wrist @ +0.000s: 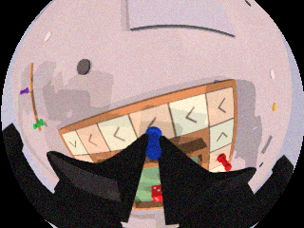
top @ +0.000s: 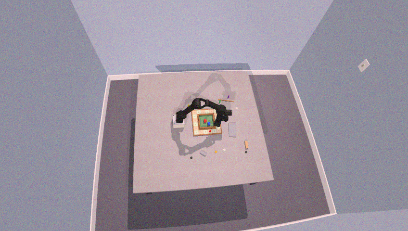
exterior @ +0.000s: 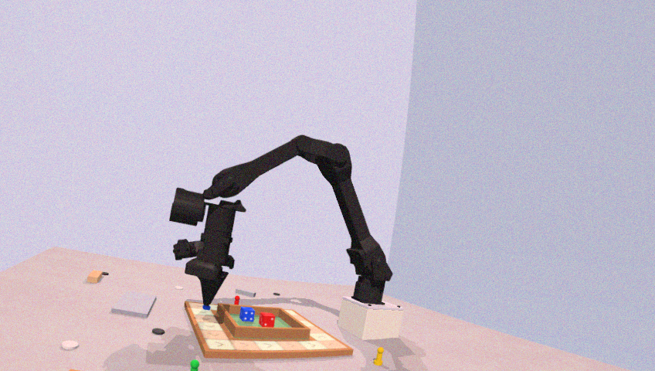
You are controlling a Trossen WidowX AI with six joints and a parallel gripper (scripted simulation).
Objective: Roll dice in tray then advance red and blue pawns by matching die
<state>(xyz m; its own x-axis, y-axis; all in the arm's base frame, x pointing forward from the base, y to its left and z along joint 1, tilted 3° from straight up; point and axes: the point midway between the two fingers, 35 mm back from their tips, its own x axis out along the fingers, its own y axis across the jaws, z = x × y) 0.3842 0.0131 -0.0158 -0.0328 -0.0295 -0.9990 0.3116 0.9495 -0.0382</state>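
Right now my gripper tip is 80 mm past the red pawn, 100 mm to the left of it and 20 mm above it. Round my gripper tip: grey slab (150 mm ahead, 70 mm to the right, 40 mm below); blue pawn (10 mm above); green pawn (30 mm ahead, 250 mm to the left, 30 mm below).
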